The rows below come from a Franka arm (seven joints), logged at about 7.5 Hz.
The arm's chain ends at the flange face. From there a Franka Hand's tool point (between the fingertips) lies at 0.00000 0.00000 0.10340 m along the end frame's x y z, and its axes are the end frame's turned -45 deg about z.
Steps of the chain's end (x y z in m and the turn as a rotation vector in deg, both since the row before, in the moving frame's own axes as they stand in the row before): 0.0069, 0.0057, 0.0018, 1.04, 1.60, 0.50; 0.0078, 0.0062, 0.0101, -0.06, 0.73, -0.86; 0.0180, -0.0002, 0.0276, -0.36, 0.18, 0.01; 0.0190, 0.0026, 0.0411, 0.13, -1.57, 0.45; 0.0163, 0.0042, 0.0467, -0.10, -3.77, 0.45; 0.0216, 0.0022, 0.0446, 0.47, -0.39, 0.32
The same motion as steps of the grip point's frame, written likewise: 0.0042, 0.0096, 0.0017, -0.40, 1.87, 0.50; 0.0020, 0.0109, 0.0101, -0.56, 0.47, -0.86; 0.0126, 0.0133, 0.0276, -0.38, -0.13, 0.01; 0.0098, 0.0131, 0.0411, 1.20, -1.02, 0.45; 0.0036, 0.0098, 0.0465, 2.60, -2.74, 0.45; 0.0138, 0.0157, 0.0446, 0.61, 0.06, 0.32
